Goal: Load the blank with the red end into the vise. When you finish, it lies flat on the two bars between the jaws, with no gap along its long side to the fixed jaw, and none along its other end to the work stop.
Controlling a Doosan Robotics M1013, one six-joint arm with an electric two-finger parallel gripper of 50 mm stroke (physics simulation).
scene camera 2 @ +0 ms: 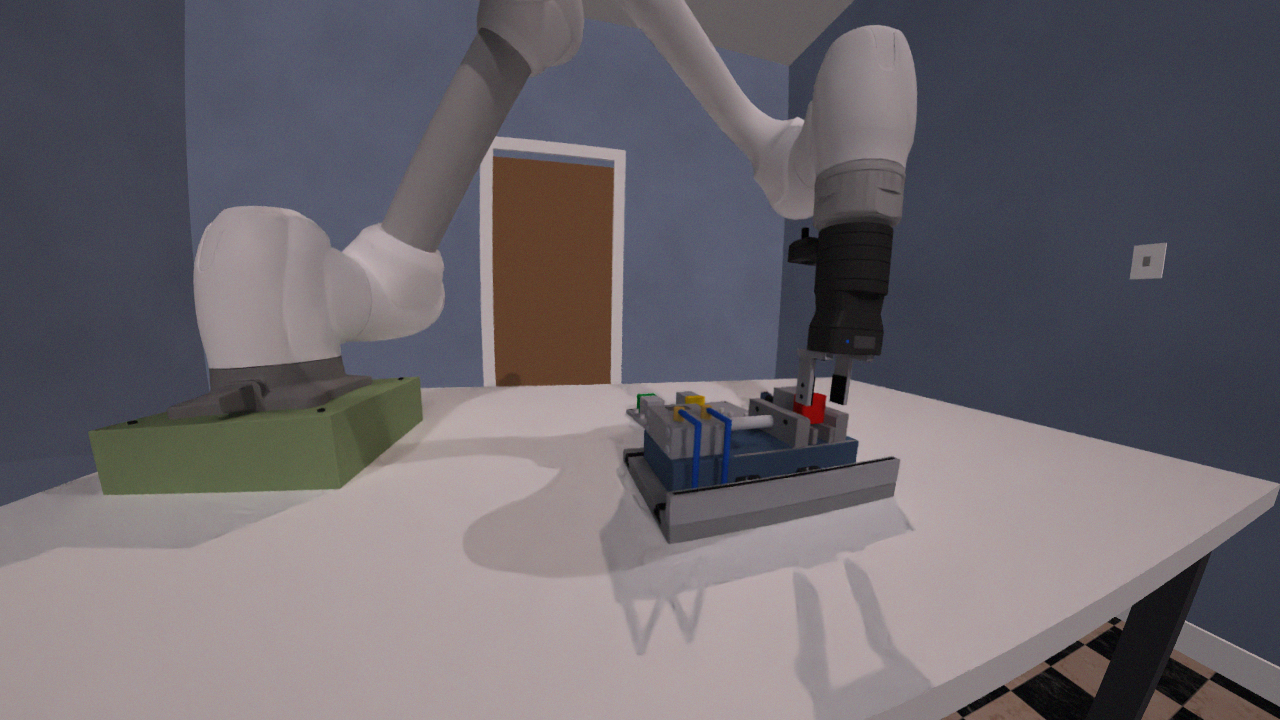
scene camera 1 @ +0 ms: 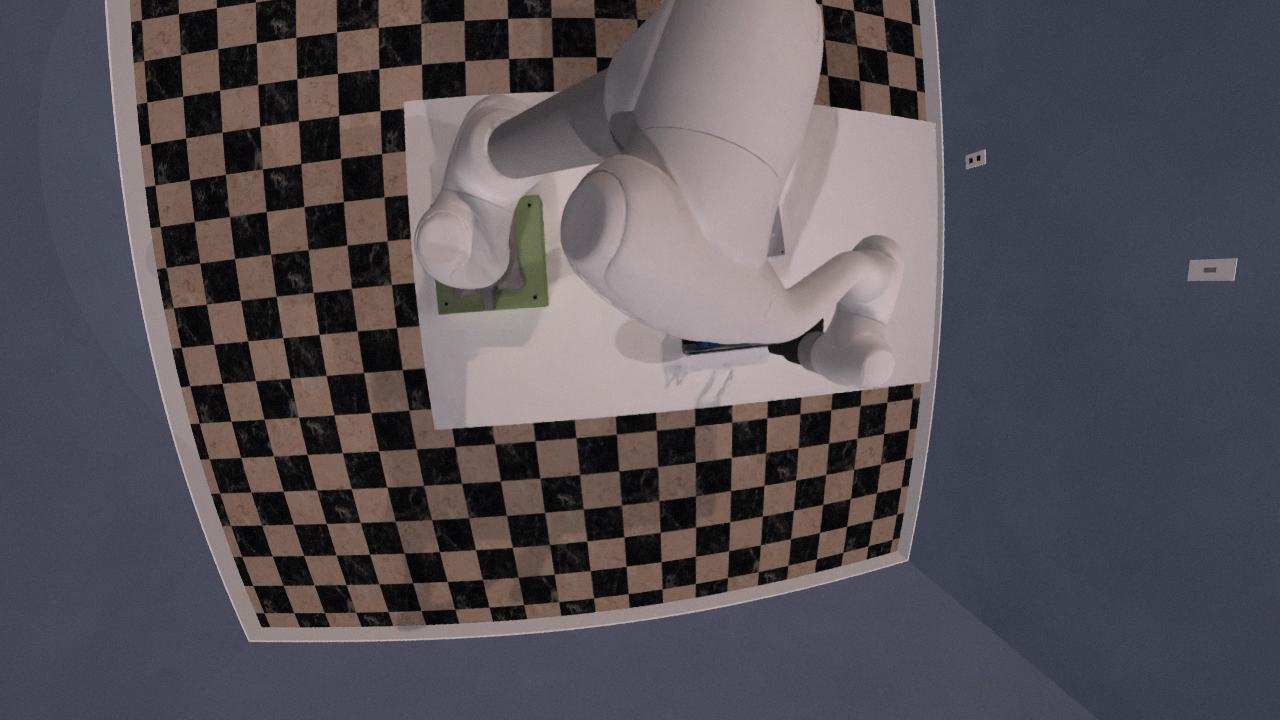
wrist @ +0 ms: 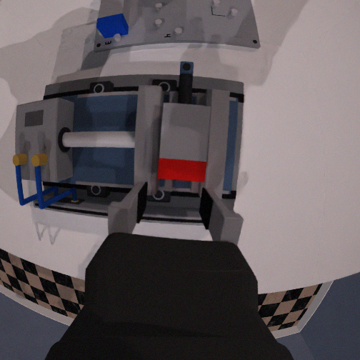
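Observation:
The blank with the red end (scene camera 2: 810, 409) (wrist: 183, 140) lies between the moving jaw (scene camera 2: 776, 422) (wrist: 149, 145) and the fixed jaw (wrist: 218, 140) of the vise (scene camera 2: 778, 499) (wrist: 102, 165). Its red end faces my gripper; its grey end meets or nearly meets the tip of the work stop (wrist: 185, 87). Its long side lies close along the fixed jaw; I cannot tell whether a thin gap remains. Parts of the two bars show below the red end. My gripper (scene camera 2: 824, 386) (wrist: 173, 197) is open and empty, fingers pointing down, beside and above the red end. In scene camera 1 the arm hides the blank.
A grey pegged plate (scene camera 1: 776, 241) (wrist: 215, 37) stands behind the vise, bearing a blank with a blue end (wrist: 112, 26). Green and yellow ends show beyond the vise in scene camera 2. Blue hoses (scene camera 2: 696, 447) (wrist: 39, 187) rise at the vise's cylinder end. The green robot base (scene camera 1: 531, 259) (scene camera 2: 259, 447) stands left.

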